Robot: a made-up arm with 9 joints. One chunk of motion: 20 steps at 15 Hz.
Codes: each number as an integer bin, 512 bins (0 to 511) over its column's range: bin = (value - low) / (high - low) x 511, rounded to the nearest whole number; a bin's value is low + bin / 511 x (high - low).
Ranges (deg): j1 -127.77..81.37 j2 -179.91..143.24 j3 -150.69..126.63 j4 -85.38..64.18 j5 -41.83..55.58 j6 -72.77..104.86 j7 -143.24..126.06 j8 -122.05..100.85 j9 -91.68..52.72
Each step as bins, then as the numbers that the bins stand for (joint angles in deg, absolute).
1 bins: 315 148 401 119 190 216 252 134 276
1 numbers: 1.15 -86.32 66.93 -50.55 -5.61 2.31 -10.43 -63.60 -13.69
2 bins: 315 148 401 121 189 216 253 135 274
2 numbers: 1.15 -86.32 66.93 -49.97 -5.80 2.31 -9.91 -63.16 -14.25
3 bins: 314 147 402 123 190 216 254 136 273
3 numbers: 0.74 -86.95 67.48 -49.38 -5.61 2.31 -9.38 -62.73 -14.53
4 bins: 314 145 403 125 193 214 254 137 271
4 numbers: 0.74 -88.21 68.02 -48.79 -5.04 1.62 -9.38 -62.29 -15.10
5 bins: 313 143 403 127 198 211 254 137 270
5 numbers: 0.33 -89.48 68.02 -48.21 -4.09 0.58 -9.38 -62.29 -15.38
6 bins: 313 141 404 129 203 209 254 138 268
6 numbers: 0.33 -90.74 68.56 -47.62 -3.13 -0.12 -9.38 -61.85 -15.95
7 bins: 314 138 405 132 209 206 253 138 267
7 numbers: 0.74 -92.64 69.10 -46.75 -1.99 -1.16 -9.91 -61.85 -16.23
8 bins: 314 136 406 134 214 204 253 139 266
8 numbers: 0.74 -93.91 69.65 -46.16 -1.04 -1.86 -9.91 -61.42 -16.51
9 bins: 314 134 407 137 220 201 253 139 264
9 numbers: 0.74 -95.17 70.19 -45.28 0.11 -2.90 -9.91 -61.42 -17.08
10 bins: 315 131 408 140 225 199 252 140 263
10 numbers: 1.15 -97.07 70.73 -44.40 1.06 -3.60 -10.43 -60.98 -17.36
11 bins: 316 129 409 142 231 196 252 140 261
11 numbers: 1.56 -98.33 71.27 -43.82 2.20 -4.64 -10.43 -60.98 -17.93
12 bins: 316 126 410 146 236 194 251 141 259
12 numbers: 1.56 -100.23 71.82 -42.65 3.16 -5.33 -10.96 -60.55 -18.49
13 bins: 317 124 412 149 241 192 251 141 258
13 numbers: 1.97 -101.49 72.90 -41.77 4.11 -6.03 -10.96 -60.55 -18.77
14 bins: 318 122 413 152 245 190 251 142 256
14 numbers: 2.38 -102.76 73.45 -40.89 4.87 -6.72 -10.96 -60.11 -19.34
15 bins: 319 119 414 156 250 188 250 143 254
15 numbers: 2.79 -104.66 73.99 -39.72 5.83 -7.42 -11.49 -59.67 -19.90
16 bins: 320 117 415 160 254 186 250 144 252
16 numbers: 3.20 -105.92 74.53 -38.55 6.59 -8.11 -11.49 -59.24 -20.47
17 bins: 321 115 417 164 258 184 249 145 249
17 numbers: 3.61 -107.19 75.62 -37.38 7.35 -8.81 -12.02 -58.80 -21.32
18 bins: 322 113 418 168 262 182 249 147 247
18 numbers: 4.02 -108.45 76.16 -36.21 8.11 -9.50 -12.02 -57.93 -21.88
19 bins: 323 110 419 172 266 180 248 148 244
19 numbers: 4.43 -110.35 76.70 -35.04 8.88 -10.20 -12.54 -57.49 -22.73
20 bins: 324 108 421 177 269 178 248 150 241
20 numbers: 4.84 -111.61 77.79 -33.58 9.45 -10.89 -12.54 -56.62 -23.58
